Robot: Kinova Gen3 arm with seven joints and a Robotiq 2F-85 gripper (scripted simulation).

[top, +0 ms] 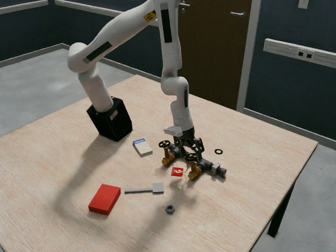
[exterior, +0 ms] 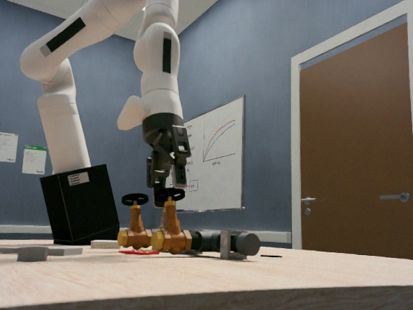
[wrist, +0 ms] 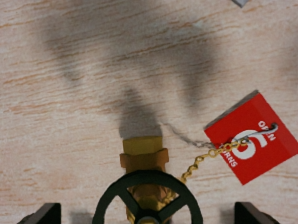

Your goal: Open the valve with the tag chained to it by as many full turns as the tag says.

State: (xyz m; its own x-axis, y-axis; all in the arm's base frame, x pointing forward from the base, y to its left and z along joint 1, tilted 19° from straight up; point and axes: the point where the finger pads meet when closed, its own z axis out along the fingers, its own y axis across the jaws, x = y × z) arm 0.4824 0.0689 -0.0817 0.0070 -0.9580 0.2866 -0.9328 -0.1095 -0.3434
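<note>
Right now the red tag is 100 mm below my hand, 60 mm behind it and 30 mm to the right of it. The rest, counted from my hand: red block (350 mm to the right, 130 mm behind, 80 mm below); then white card box (290 mm behind, 90 mm below, 30 mm to the right); then grey t-shaped tool (190 mm to the right, 90 mm below, 60 mm behind).
</note>
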